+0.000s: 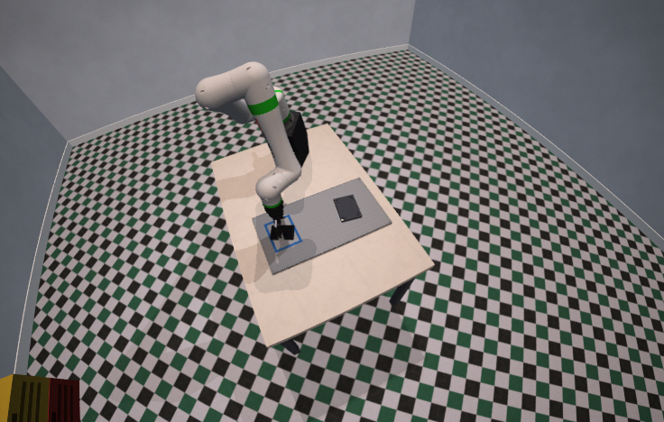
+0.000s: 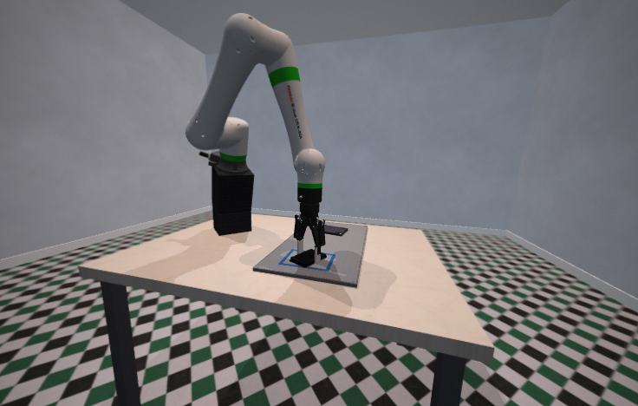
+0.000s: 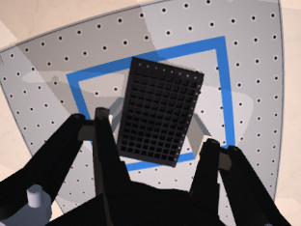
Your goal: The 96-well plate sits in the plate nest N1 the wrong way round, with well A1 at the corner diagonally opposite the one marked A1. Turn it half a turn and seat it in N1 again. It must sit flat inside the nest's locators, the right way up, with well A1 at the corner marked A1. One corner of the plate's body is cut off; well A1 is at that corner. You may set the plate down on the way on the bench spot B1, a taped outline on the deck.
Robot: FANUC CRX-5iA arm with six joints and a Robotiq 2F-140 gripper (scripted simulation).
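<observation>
Now: hand 20 mm above the black 96-well plate. Round my hand: dark plate nest N1: 10 mm ahead, 390 mm to the left, 20 mm below; white A1 mark: 70 mm ahead, 320 mm to the left, 20 mm below.
</observation>
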